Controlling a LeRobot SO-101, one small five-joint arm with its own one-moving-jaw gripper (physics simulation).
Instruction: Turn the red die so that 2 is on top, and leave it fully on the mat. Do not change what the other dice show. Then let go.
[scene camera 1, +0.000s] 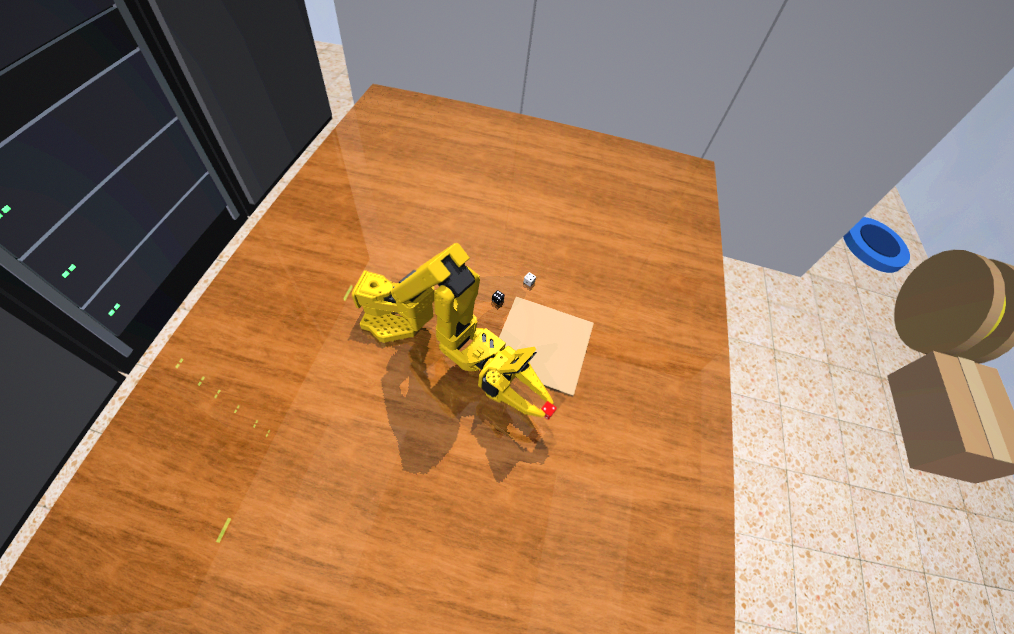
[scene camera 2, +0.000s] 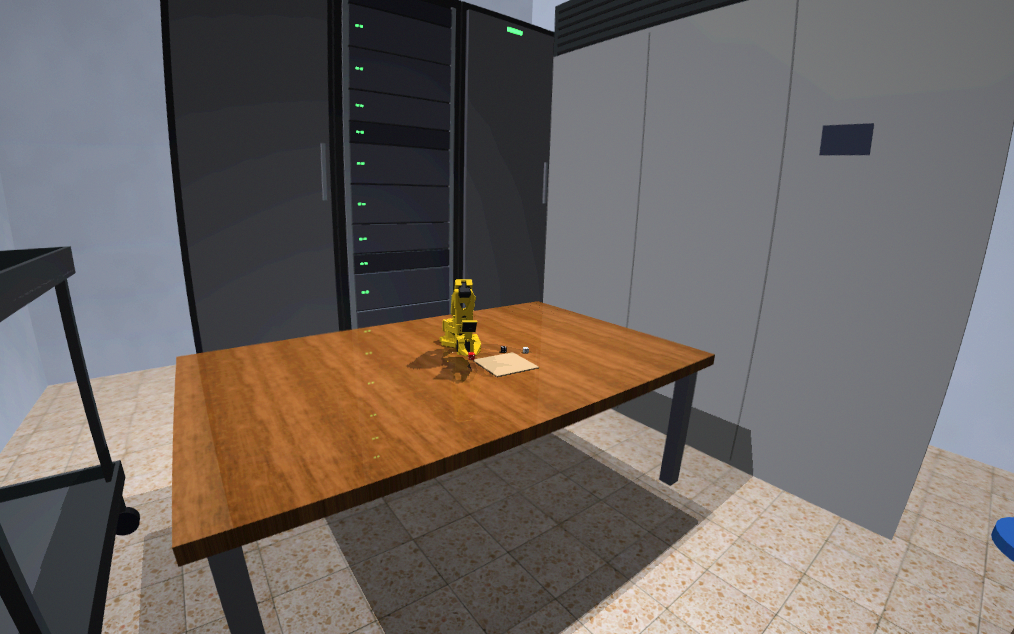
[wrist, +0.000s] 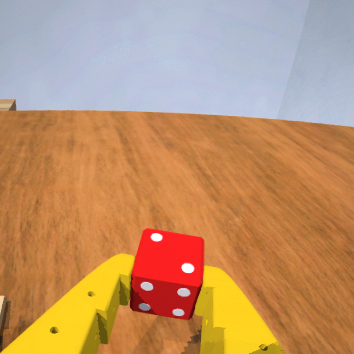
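Seen in the pictures: hand at its tool point: (scene camera 1: 548, 403) (scene camera 2: 474, 354) (wrist: 133, 274); arm's base at its link origin: (scene camera 1: 406, 317).
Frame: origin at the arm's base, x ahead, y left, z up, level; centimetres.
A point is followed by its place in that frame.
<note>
The red die (scene camera 1: 548, 409) {x 25.2, y -12.0, z 6.8 cm} (scene camera 2: 471, 356) {x 25.9, y -12.3, z 6.2 cm} (wrist: 167, 272) {x 24.6, y -11.5, z 6.8 cm} is between the jaw tips of my gripper (scene camera 1: 547, 408) {x 25.1, y -10.9, z 6.3 cm} (scene camera 2: 471, 355) {x 25.1, y -10.9, z 6.3 cm} (wrist: 167, 280) {x 25.1, y -10.9, z 6.3 cm}, which is shut on it. In the wrist view the die's upper face shows 2 and the face toward the camera shows 4. In scene camera 1 it shows beyond the lower edge of the mat (scene camera 1: 573, 351) {x 28.0, y 1.4, z 0.4 cm} (scene camera 2: 508, 364) {x 24.2, y 1.6, z 0.4 cm}, outside its outline. Its height above the table is hard to tell. A black die (scene camera 1: 498, 298) {x 13.8, y 7.0, z 1.6 cm} (scene camera 2: 503, 349) {x 14.3, y 7.2, z 1.0 cm} and a white die (scene camera 1: 529, 278) {x 18.0, y 12.8, z 1.6 cm} (scene camera 2: 525, 349) {x 18.7, y 12.5, z 1.3 cm} stand on the table behind the mat.
The wooden table (scene camera 1: 635, 478) {x 40.0, y -16.2, z 0.0 cm} (scene camera 2: 299, 426) {x 28.6, y -57.3, z 0.0 cm} carries the arm and dice. A sliver of a pale edge shows at the lower left of the wrist view. Dark racks (scene camera 2: 261, 171) and a grey cabinet (scene camera 2: 710, 224) stand behind the table. Boxes (scene camera 1: 934, 418) and a blue ring-shaped object are on the floor.
</note>
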